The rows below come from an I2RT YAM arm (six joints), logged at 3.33 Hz.
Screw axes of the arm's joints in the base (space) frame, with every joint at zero. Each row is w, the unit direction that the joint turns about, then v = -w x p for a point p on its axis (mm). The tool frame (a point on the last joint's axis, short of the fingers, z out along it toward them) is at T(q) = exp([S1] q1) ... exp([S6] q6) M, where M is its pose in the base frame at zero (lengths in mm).
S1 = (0, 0, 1, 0.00, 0.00, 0.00)
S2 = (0, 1, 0, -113.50, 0.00, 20.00)
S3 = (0, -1, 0, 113.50, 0.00, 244.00)
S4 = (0, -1, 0, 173.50, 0.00, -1.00)
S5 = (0, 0, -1, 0.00, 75.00, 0.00)
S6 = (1, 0, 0, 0.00, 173.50, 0.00)
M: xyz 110.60 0.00 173.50 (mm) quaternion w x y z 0.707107 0 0.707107 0
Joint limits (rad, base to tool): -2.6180..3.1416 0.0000..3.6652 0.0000..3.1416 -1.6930..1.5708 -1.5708..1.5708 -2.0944..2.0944
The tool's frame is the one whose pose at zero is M.
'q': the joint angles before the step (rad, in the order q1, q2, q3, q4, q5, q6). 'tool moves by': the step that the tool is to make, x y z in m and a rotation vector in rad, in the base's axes. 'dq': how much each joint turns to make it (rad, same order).
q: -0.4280, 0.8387, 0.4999, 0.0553, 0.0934, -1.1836
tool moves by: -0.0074, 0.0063, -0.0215, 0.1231, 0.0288, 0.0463
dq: -0.0002, -0.0297, -0.0602, -0.0514, -0.0760, 0.0801
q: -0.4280, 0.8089, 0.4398, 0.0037, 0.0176, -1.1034
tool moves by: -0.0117, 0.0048, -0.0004, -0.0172, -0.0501, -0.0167
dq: 0.0001, -0.0857, -0.0439, 0.0107, 0.0141, 0.0104
